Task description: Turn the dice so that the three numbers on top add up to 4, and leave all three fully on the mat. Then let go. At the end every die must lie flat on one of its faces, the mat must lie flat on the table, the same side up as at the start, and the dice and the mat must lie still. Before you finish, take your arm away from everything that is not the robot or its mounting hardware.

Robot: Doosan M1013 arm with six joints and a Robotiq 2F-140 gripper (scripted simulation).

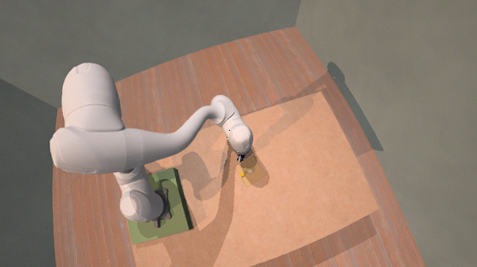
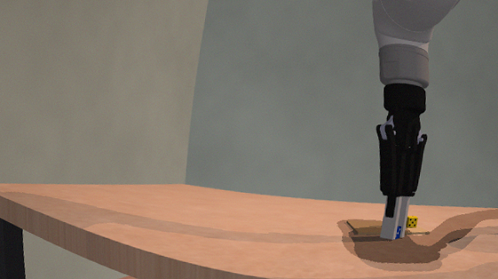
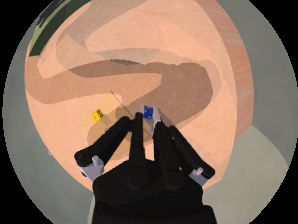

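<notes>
Now: the white die 10 cm to the right of my hand, 2 cm below it and 2 cm ahead of it. From my hand the other things lie so: yellow die (11 cm to the right, 3 cm behind, 2 cm below); then tan mat (10 cm to the right, 3 cm below, 2 cm ahead); then blue die (2 cm below).
</notes>
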